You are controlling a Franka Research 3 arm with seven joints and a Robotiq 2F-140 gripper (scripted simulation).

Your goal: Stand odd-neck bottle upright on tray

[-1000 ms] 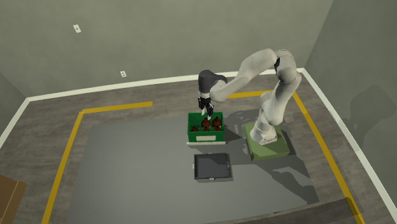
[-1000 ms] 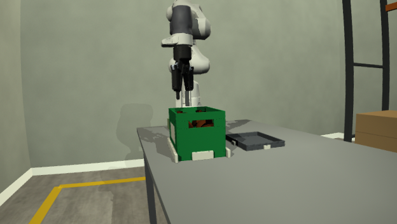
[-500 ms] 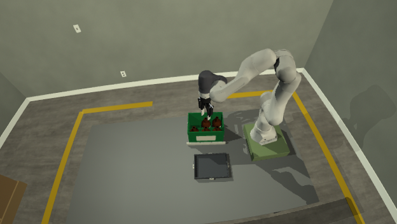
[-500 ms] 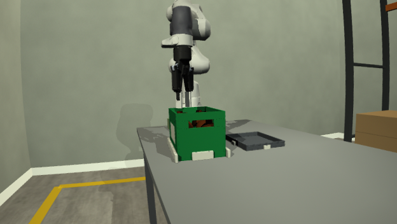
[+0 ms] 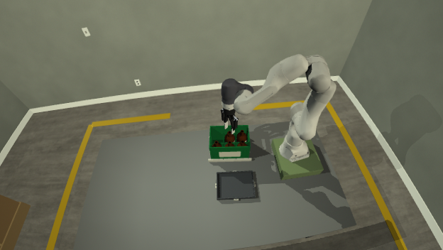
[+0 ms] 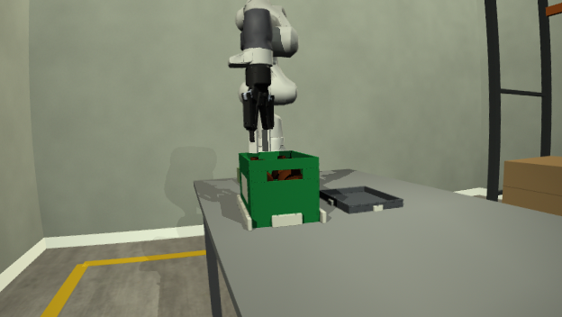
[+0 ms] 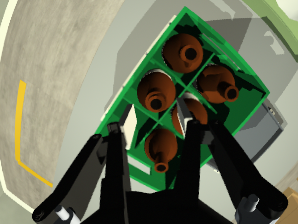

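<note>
Right now the green crate is 130 mm below my hand and 40 mm to the left of it. From my hand the other things lie so: dark grey tray 330 mm to the left, 200 mm below, 10 mm behind.
</note>
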